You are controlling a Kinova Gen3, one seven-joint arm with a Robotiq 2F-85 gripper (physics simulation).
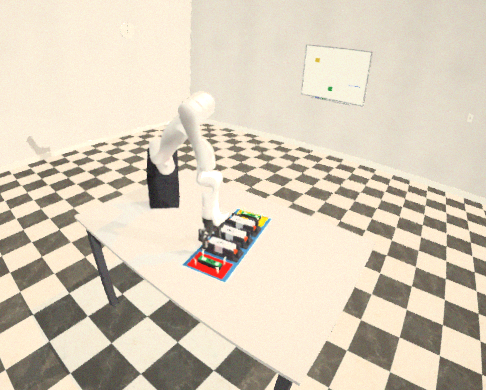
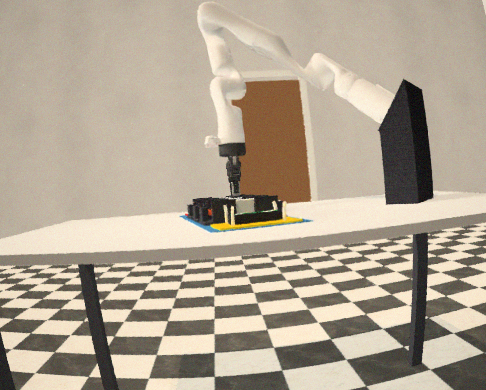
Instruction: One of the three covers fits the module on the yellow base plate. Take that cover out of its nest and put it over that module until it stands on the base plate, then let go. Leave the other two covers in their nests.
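Places are measured from the arm's base along level axes (x ahead, y left, z up), in centimetres.
Pixels of known places: gripper, between the fingertips: (image 1: 211, 241) (image 2: 235, 195); arm's base, origin of its link: (image 1: 166, 166) (image 2: 393, 115).
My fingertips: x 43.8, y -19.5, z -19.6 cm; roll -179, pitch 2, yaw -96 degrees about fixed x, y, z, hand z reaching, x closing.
Ahead of a thing's pixels: the offset from my fingertips to its top centre. "pt": to the spot under its first point.
Three black covers with white labels sit in nests in a row: one {dx +2.8, dy +23.4, dz -0.2 cm} (image 1: 243, 222) (image 2: 245, 205) beside the yellow base plate {dx +2.1, dy +34.2, dz -4.6 cm} (image 1: 263, 222) (image 2: 250, 226), a middle one {dx +3.6, dy +12.6, dz -0.2 cm} (image 1: 234, 233), and one {dx +4.3, dy +1.8, dz -0.1 cm} (image 1: 222, 246) beside the red plate. The green-topped module {pt dx +2.9, dy +33.8, dz -2.6 cm} (image 1: 251, 215) (image 2: 257, 215) stands on the yellow base plate between pale posts. My gripper (image 1: 210, 239) (image 2: 235, 192) is open and empty, pointing down. It is low over the arm-side end of the row, close to the cover nearest the red plate. Its fingertips are partly hidden, so exact contact cannot be told.
A red plate {dx +5.0, dy -8.9, dz -4.6 cm} (image 1: 202, 268) with another green-topped module (image 1: 210, 261) and pale posts lies at the near end of the blue base (image 1: 244, 254) (image 2: 197, 223). The black pedestal (image 1: 163, 185) (image 2: 407, 150) carries the arm at the table's far side.
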